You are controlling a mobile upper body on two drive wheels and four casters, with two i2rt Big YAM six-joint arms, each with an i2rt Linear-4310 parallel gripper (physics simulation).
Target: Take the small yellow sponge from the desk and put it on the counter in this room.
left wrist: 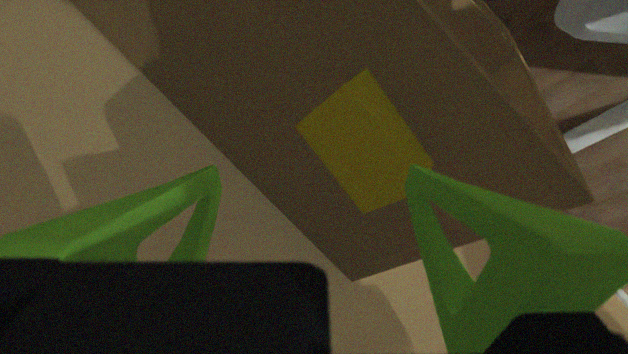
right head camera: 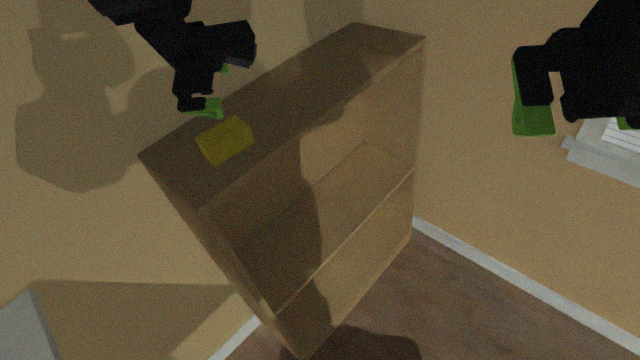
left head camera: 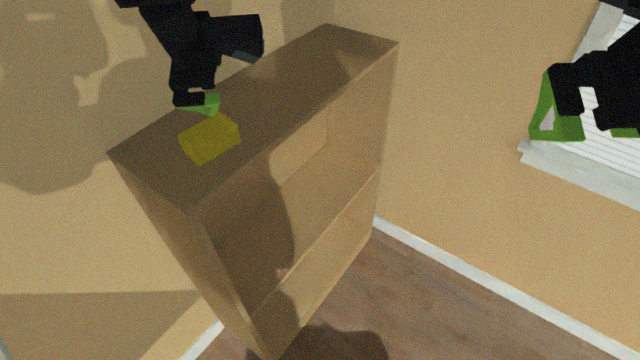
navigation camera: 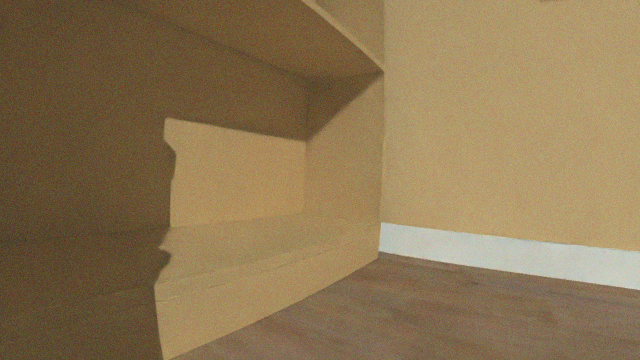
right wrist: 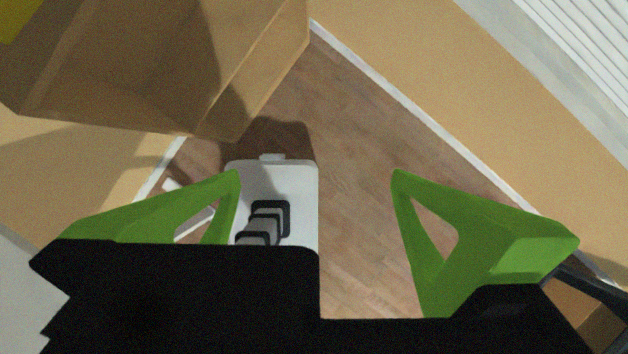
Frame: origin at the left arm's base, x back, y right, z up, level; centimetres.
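Seen in the pictures: left gripper, between the fingertips: (left wrist: 313, 176) (right head camera: 222, 95) (left head camera: 214, 90); right gripper, between the fingertips: (right head camera: 566, 125) (left head camera: 571, 132) (right wrist: 315, 177).
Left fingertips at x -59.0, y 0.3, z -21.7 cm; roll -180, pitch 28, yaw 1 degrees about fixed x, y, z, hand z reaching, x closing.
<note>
Offsets run from my left fingertips to a thing's middle. "spot": to the spot under its first point. Level surfaces: height alone.
The yellow sponge @(dy -3.8, dx -0.7, dz -11.0 cm) (left head camera: 209, 139) (right head camera: 225, 140) (left wrist: 364, 142) lies on the top of a brown open-fronted shelf unit (left head camera: 300, 85) (right head camera: 330, 75) (left wrist: 240, 90), near its front left end in the head views. Whether this unit is the counter cannot be told. A corner of the sponge also shows at the top left of the right wrist view (right wrist: 15, 17). My left gripper (left wrist: 313, 176) is open and empty, above and behind the sponge; its right-hand finger overlaps the sponge's corner in the left wrist view. My right gripper (right wrist: 315, 177) is open and empty, away to the right of the unit. No desk can be made out.
Tan walls (left head camera: 475, 150) (navigation camera: 500, 125) meet behind the unit. A window with white blinds @(spot: dy +102.0, dx -11.8, dz -29.7 cm) (left head camera: 615, 155) is at the right. My white base (right wrist: 295, 185) stands on the wooden floor @(dz -119.3 cm) (right wrist: 345, 130) by the unit. A grey surface @(dz -24.3 cm) (right head camera: 25, 330) shows at the lower left.
</note>
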